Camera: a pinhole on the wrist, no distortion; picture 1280 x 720 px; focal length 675.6 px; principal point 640.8 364.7 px. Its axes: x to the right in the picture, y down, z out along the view. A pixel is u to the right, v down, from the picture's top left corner.
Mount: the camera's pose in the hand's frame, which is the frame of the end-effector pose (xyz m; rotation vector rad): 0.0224 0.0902 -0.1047 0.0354 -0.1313 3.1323
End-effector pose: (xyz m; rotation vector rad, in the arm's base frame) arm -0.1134 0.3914 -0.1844 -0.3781 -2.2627 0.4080
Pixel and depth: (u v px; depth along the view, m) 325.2 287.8 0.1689
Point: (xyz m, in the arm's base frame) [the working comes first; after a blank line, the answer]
In the camera's frame: -0.0789 -0.0192 0.1689

-0.2156 0.5077 -0.1941
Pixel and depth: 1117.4 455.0 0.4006
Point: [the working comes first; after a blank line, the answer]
In the camera's frame: 0.2826 0.0535 0.4006

-0.1737 0.2467 -0.5402
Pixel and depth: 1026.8 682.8 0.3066
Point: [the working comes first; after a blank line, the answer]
In the camera's frame: 0.1752 0.1444 0.3066

-0.1746 0.2302 -0.3718
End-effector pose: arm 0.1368 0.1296 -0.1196 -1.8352 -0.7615 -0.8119
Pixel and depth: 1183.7 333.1 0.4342
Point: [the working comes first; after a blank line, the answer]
In the camera's frame: 0.3489 -0.0203 0.4342

0.0795 0.3672 -0.5198
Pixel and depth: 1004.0 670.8 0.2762
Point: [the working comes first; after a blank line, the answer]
In the camera's frame: 0.1485 0.1251 0.2762

0.0545 0.2823 -0.2397
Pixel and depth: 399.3 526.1 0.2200
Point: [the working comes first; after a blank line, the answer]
In the camera's frame: -0.0786 0.0526 0.2200

0.2353 0.2390 -0.0802
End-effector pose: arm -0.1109 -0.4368 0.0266 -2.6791 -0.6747 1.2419
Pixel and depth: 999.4 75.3 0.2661
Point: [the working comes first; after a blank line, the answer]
In the camera's frame: 0.1412 -0.1140 0.2661

-0.2406 -0.6634 -0.0605
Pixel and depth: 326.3 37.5 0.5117
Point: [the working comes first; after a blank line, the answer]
In the camera's frame: -0.2382 -0.2478 0.5117

-0.1688 -0.6136 -0.5237
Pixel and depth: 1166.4 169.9 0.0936
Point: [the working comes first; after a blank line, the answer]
In the camera's frame: 0.0728 -0.0270 0.0936

-0.0945 -0.5554 0.0343
